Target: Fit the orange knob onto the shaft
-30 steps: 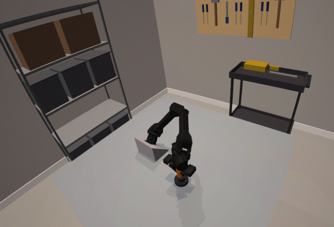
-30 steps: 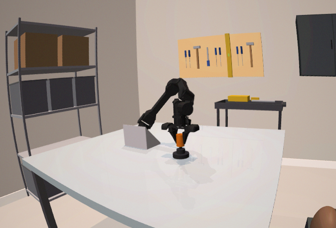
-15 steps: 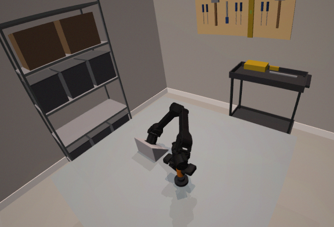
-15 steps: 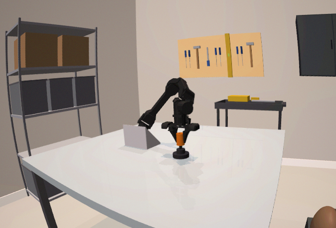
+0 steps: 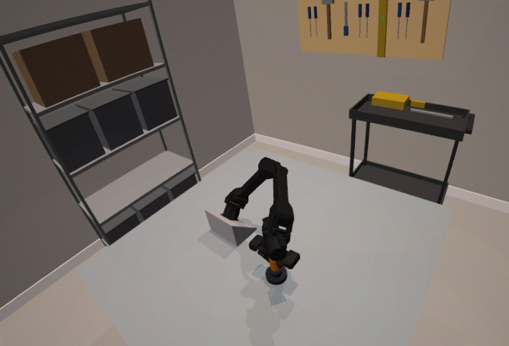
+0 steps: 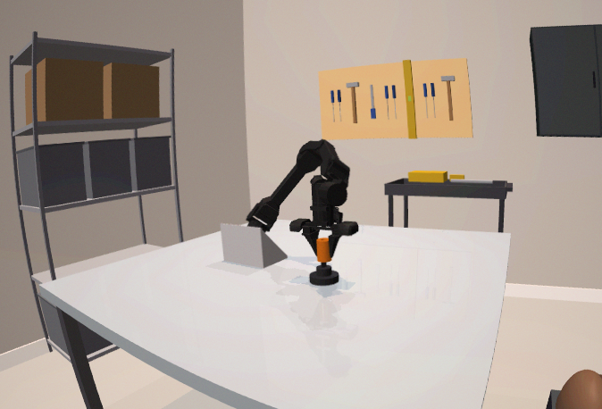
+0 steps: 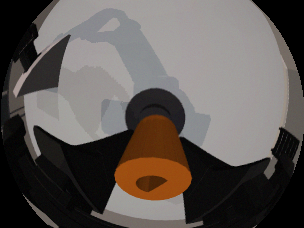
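Right now my gripper tip is 2 cm below the orange knob. From my gripper tip the other things lie so: dark round pedestal (4 cm below).
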